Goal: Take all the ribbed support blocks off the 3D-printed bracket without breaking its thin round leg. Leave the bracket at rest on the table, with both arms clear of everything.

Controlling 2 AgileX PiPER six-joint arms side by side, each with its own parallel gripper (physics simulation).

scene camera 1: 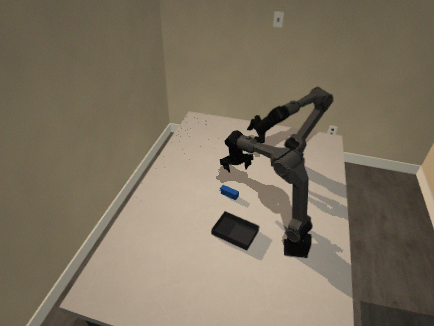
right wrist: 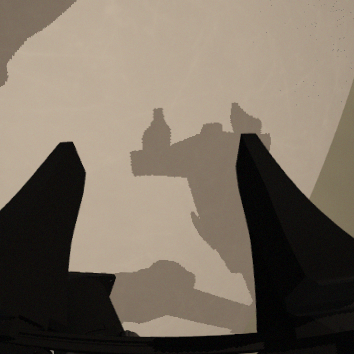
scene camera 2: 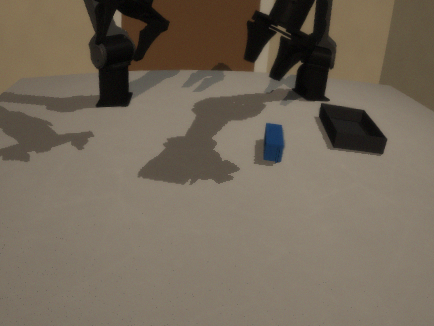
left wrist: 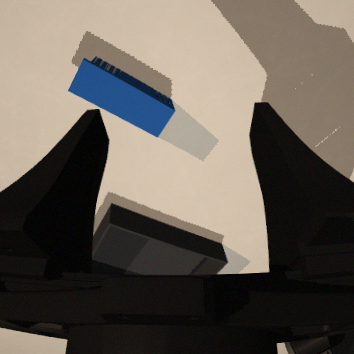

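Observation:
A blue ribbed block-shaped piece (scene camera 1: 229,192) (scene camera 2: 273,143) (left wrist: 117,100) lies on the table, with thin ribs along one long side in the left wrist view. The bracket's thin leg and separate support blocks cannot be made out. My left gripper (scene camera 1: 237,169) (scene camera 2: 261,69) (left wrist: 176,121) is open and empty, above the table and apart from the blue piece. My right gripper (scene camera 1: 255,135) (right wrist: 156,153) is open and empty, above the table farther back in scene camera 1; part of it shows at the top left of scene camera 2. The blue piece does not show in the right wrist view.
A shallow black tray (scene camera 1: 229,240) (scene camera 2: 357,143) (left wrist: 165,231) stands below the blue piece in scene camera 1 and right of it in scene camera 2. The pale table (scene camera 1: 150,250) (scene camera 2: 210,250) carries arm shadows. In scene camera 1 the two grippers are fairly close together.

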